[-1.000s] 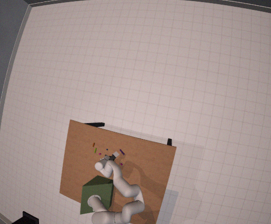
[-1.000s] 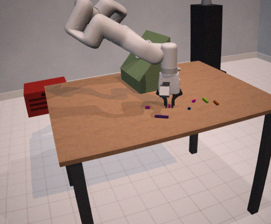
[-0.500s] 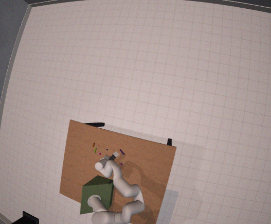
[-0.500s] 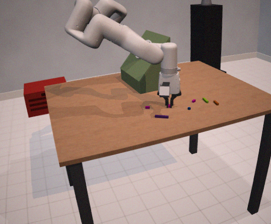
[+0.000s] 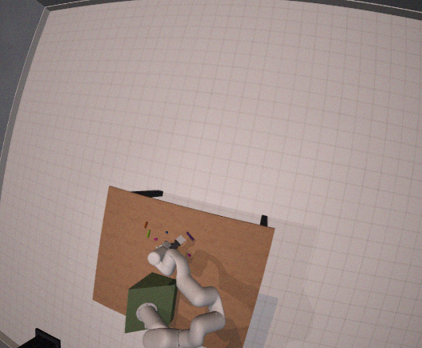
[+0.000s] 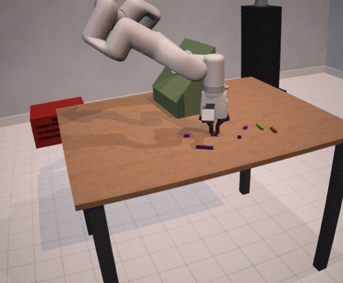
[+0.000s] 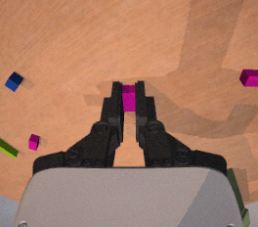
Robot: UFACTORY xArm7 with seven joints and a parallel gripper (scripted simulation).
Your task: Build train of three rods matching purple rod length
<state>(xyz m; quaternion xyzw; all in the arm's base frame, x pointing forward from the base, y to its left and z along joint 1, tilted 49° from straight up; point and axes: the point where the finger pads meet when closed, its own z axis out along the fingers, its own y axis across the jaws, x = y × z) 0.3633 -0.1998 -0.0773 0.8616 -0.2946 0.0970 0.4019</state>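
Right now my hand is 90 mm to the left of the purple rod, 80 mm short of it and 20 mm above it. From my hand the other things lie so: blue rod: 70 mm ahead, 60 mm to the left, 20 mm below; orange rod: 210 mm to the left, 100 mm ahead, 20 mm below; lime rod: 190 mm to the left, 40 mm ahead, 20 mm below.
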